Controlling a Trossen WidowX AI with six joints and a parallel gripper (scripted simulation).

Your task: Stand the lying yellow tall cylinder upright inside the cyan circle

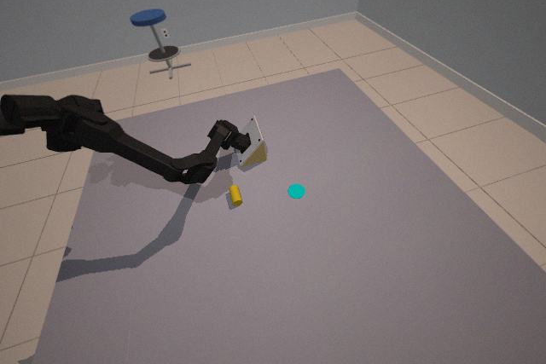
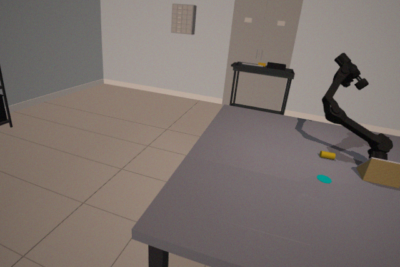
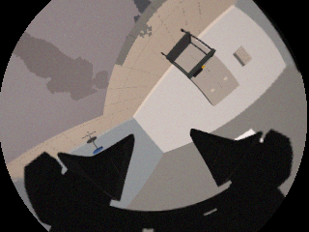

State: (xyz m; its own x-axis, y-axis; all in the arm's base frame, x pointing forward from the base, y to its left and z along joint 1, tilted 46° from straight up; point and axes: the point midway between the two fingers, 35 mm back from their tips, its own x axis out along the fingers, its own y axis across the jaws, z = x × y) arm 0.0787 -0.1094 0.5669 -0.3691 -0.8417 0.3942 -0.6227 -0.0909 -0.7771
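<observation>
Right now the yellow tall cylinder is 440 mm to the left of my gripper tip, 340 mm below it and 130 mm ahead of it. From my gripper tip the other things lie so: cyan circle 650 mm to the left, 360 mm below, 160 mm ahead.
</observation>
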